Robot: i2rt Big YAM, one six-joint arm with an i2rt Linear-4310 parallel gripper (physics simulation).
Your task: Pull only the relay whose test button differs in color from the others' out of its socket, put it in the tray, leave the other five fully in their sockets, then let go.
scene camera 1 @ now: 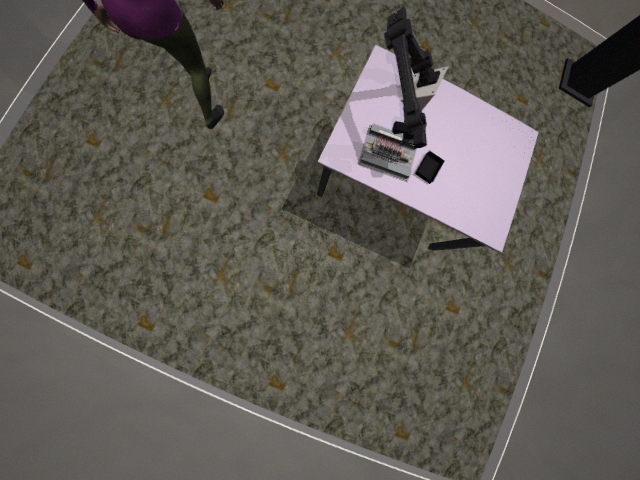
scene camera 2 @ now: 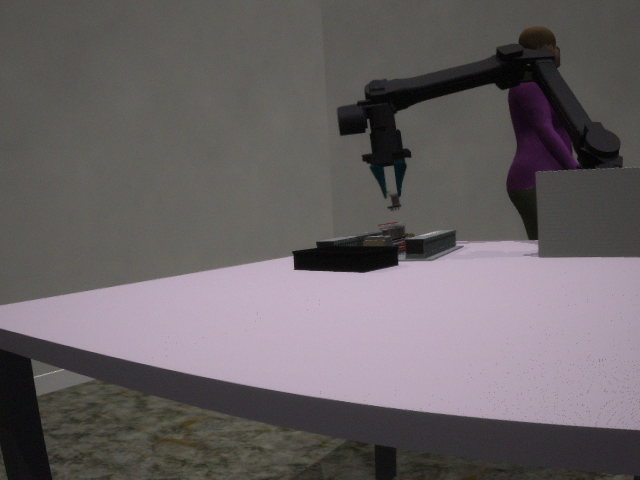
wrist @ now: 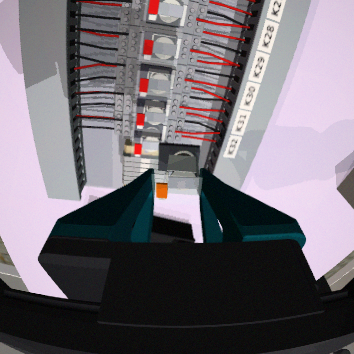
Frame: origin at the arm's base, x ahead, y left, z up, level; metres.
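Where they show: gripper, fingertip midpoint: (scene camera 1: 403, 142) (scene camera 2: 392, 197) (wrist: 176, 176); arm's base, link origin: (scene camera 1: 428, 80) (scene camera 2: 605, 202).
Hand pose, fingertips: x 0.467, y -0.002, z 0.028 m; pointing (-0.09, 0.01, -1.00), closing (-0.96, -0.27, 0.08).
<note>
Things, the pixels of their top centre, and the offset from my fingertips. "spot": a spot on its surface instead. Level surfaces: height alone.
- relay with the orange test button, top centre: (wrist: 180, 192) (scene camera 2: 392, 190) dx -0.001, dy -0.001, dz +0.015 m
- black tray, top centre: (scene camera 2: 345, 248) (scene camera 1: 431, 166) dx -0.003, dy +0.228, dz -0.092 m
- label strip, surface spot: (wrist: 258, 67) spot: dx -0.062, dy -0.073, dz -0.084 m
- table, surface height: dz -0.127 m
My gripper (scene camera 2: 392, 196) (wrist: 176, 176) is shut on the relay with the orange test button (scene camera 2: 394, 200) (wrist: 161, 190). The relay hangs from the fingertips, roughly upright with its pins down, clear above the right end of the socket board. Several relays with red test buttons (wrist: 148, 48) (wrist: 143, 85) sit in a row in their sockets in the wrist view. The black tray (scene camera 1: 430, 166) (scene camera 2: 330, 260) stands on the table beside the board's right end. Part of the tray also shows between the fingers in the wrist view. In scene camera 1 the arm's wrist hides the fingers.
Grey wire ducts (scene camera 2: 431, 245) (wrist: 47, 110) run along both sides of the relay row, with red and black wires between. A label strip (wrist: 258, 67) lies on one duct. The arm's base panel (scene camera 2: 589, 211) stands on the table (scene camera 1: 480, 155). A person (scene camera 1: 142, 15) (scene camera 2: 535, 124) stands beyond the table.
</note>
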